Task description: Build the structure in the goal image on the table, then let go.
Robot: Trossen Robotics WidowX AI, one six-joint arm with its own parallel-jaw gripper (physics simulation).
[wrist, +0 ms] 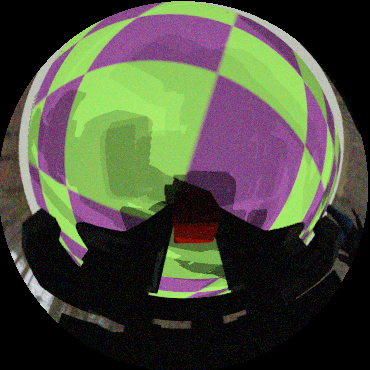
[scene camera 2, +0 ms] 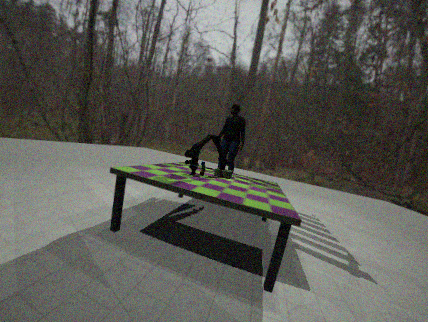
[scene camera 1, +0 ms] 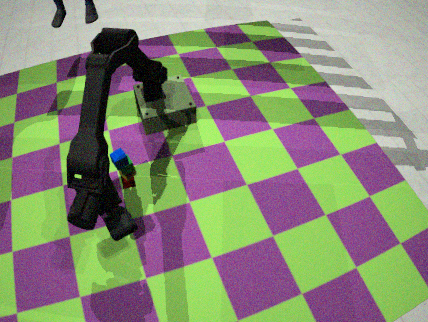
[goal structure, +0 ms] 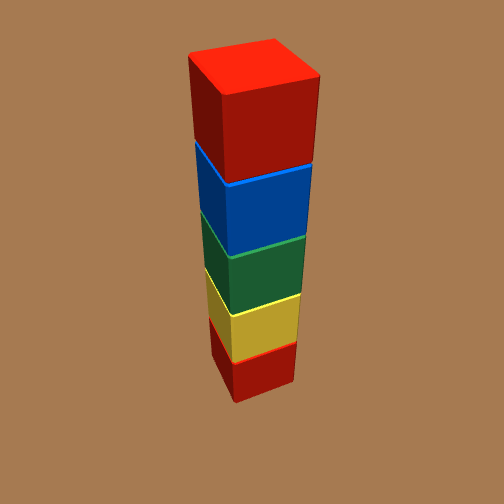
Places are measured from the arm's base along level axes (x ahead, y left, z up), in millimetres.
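Pixels of known places: gripper, fingertip midpoint: point(wrist: 192, 207) point(scene camera 2: 192, 174) point(scene camera 1: 116, 217); arm's base, link origin: point(scene camera 2: 222, 169) point(scene camera 1: 153, 93).
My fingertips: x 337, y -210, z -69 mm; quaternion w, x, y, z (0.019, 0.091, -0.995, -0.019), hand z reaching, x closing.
For each thing: its top centre in the pictures, then the offset to it from my fingertips. "spot": a spot on its surface instead. Level surfaces: height alone.
- blue block, top centre: point(scene camera 1: 118, 154) dx -88, dy +53, dz +128 mm
- green block, top centre: point(scene camera 1: 124, 161) dx -91, dy +63, dz +95 mm
- stack, surface spot: point(scene camera 2: 202, 168) spot: dx -72, dy +60, dz +64 mm
- purple table, surface height: dz -4 mm
A small stack stands upright on the table: a blue block point(scene camera 1: 119, 156) on top, a green block point(scene camera 1: 130, 167) below it and a red block point(scene camera 1: 129, 182) at the bottom. A yellowish strip between green and red is hard to make out. The stack point(scene camera 2: 202, 168) is a tiny dark shape in scene camera 2. My gripper point(scene camera 1: 121, 227) point(scene camera 2: 193, 173) point(wrist: 192, 207) points down, low over the table, apart from the stack and on its side away from the base. It is shut on another red block point(wrist: 195, 233). Whether that block touches the table is hidden.
The arm's grey base box point(scene camera 1: 172, 100) stands behind the stack. The black arm point(scene camera 1: 92, 125) arches over the left side. The checkered green and purple table point(scene camera 1: 260, 200) point(scene camera 2: 240, 192) has its edge at the right. A person point(scene camera 2: 233, 137) stands beyond the table.
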